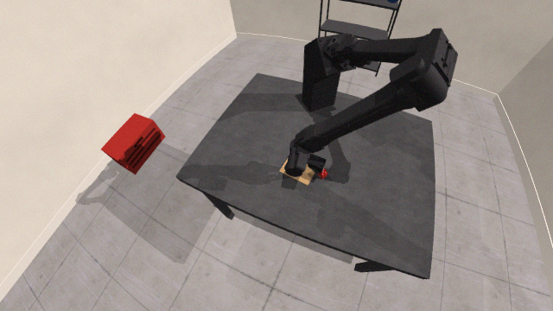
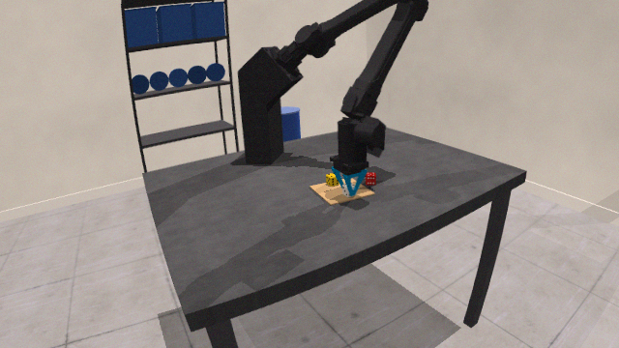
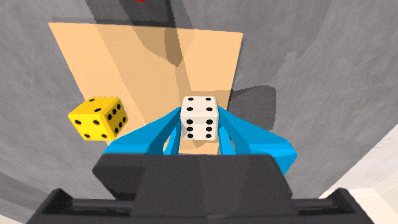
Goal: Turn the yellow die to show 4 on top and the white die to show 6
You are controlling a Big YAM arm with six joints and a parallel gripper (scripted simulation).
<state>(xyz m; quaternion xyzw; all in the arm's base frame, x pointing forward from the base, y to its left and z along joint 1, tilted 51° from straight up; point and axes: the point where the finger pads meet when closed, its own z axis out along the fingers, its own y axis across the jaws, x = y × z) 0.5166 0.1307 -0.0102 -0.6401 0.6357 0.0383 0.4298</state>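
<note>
The white die is right at my hand. Round my hand: tan mat 40 mm behind, 20 mm below, 10 mm to the right; then red die 90 mm to the left, 60 mm behind; then yellow die 90 mm behind, 20 mm to the right.
</note>
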